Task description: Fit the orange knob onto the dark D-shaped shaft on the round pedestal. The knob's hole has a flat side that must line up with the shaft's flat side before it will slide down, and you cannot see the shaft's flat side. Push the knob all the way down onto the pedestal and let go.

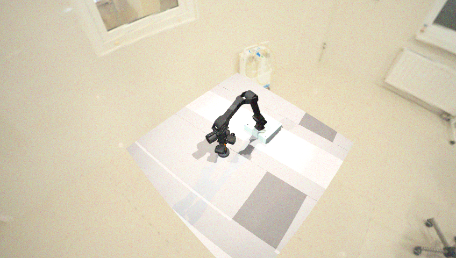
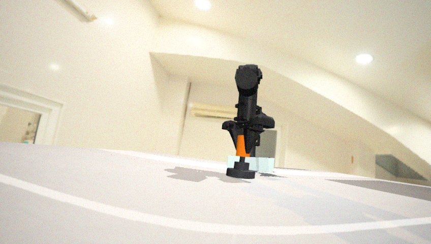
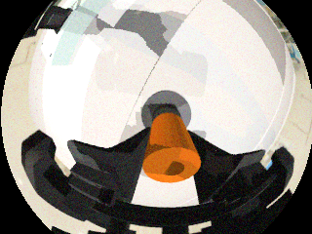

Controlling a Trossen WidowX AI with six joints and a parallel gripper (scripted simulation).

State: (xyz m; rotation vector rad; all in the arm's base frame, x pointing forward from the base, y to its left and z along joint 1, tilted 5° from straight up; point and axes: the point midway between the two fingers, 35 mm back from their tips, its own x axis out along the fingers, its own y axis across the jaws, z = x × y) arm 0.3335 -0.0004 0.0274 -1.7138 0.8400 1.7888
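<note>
The orange knob is 20 mm above my gripper tip. Round my gripper tip: pedestal: 40 mm below.
</note>
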